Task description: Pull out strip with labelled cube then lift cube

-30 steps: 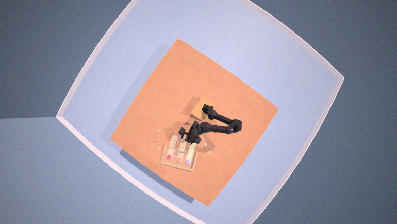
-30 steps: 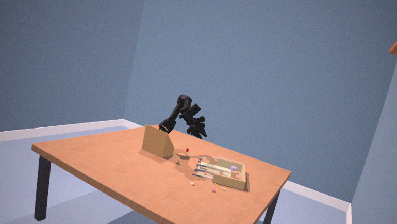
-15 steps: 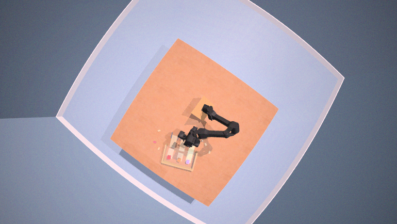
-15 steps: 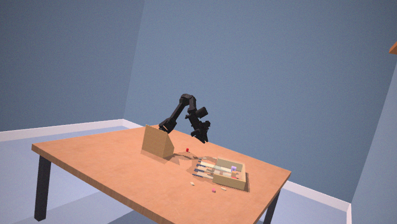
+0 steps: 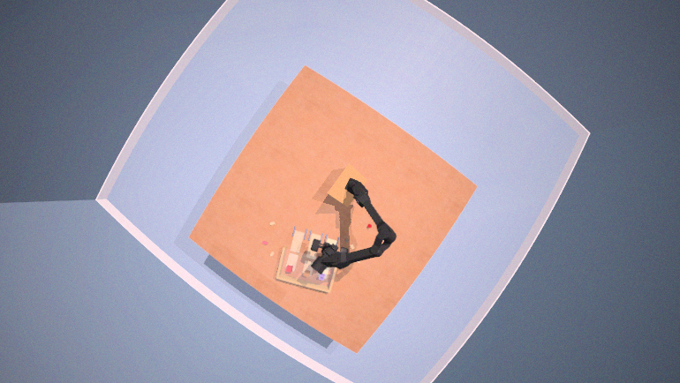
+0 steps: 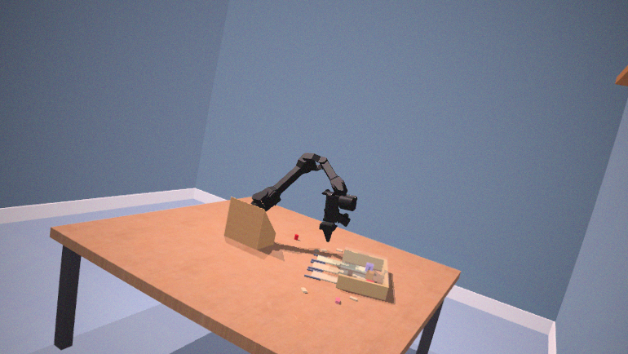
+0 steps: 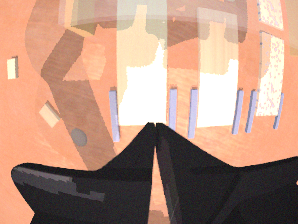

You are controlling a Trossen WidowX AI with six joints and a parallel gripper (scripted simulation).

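Right now the one-piece strip is 9 cm ahead of my gripper tip, 2 cm to the left of it and 8 cm below it. Also, from my gripper tip: pink bit 17 cm ahead, 34 cm to the right, 8 cm below; red piece 20 cm behind, 16 cm to the left, 8 cm below; purple cube marked n 19 cm ahead, 4 cm to the left, 7 cm below.
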